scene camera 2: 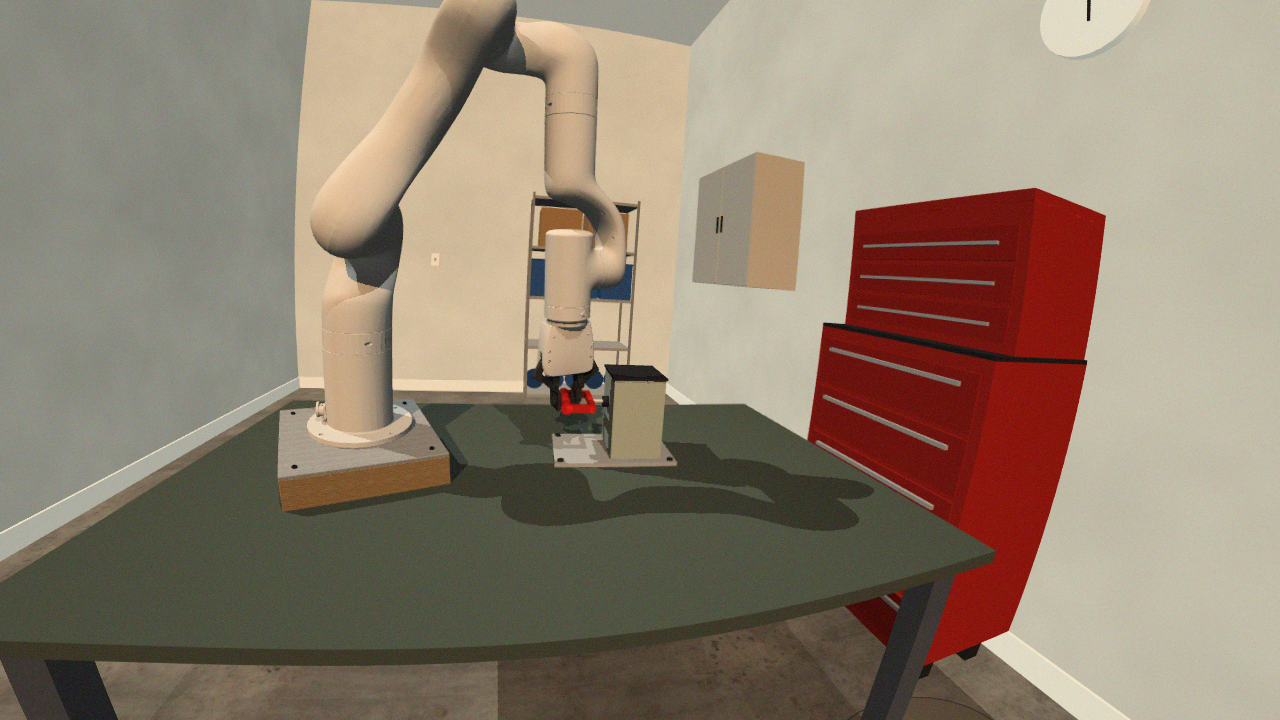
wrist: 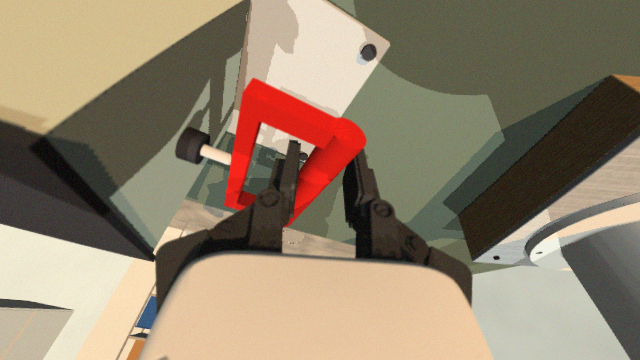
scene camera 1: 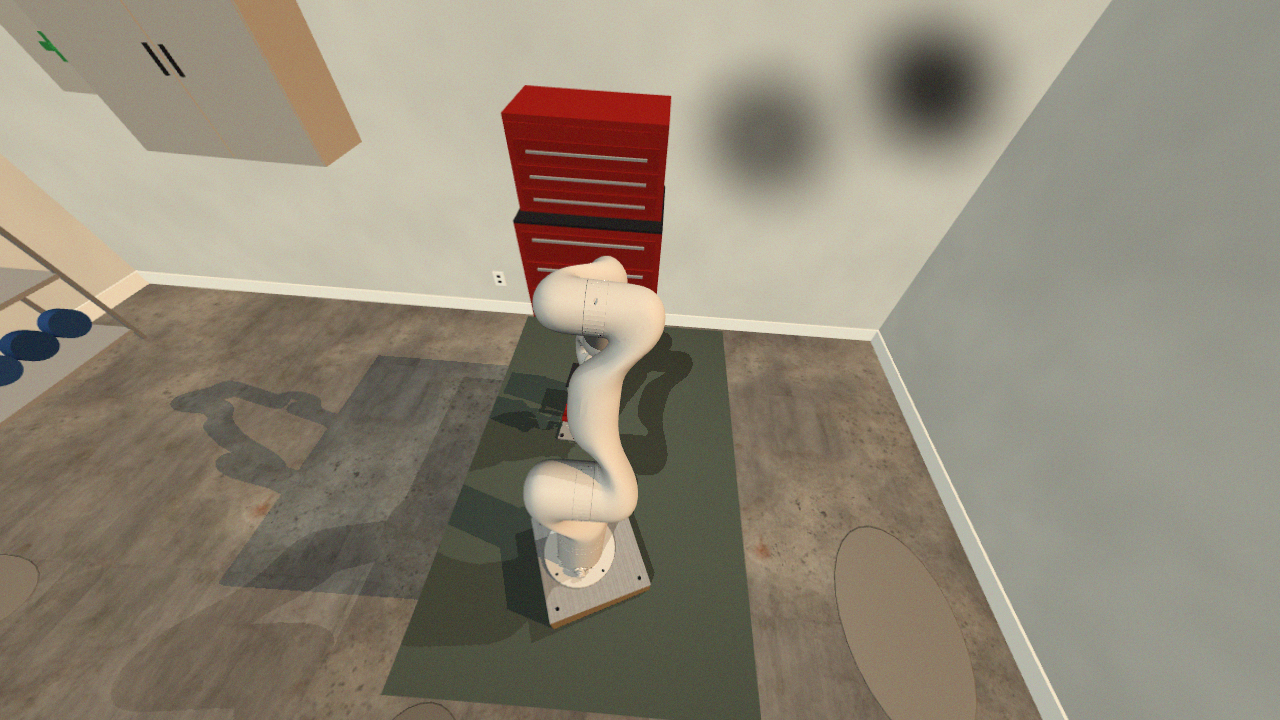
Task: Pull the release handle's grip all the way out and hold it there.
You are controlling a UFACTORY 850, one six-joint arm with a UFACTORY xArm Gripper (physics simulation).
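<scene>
Pale base plate (scene camera 2: pixel 569 450), (wrist: pixel 323 60). My gripper (wrist: pixel 323 160).
</scene>
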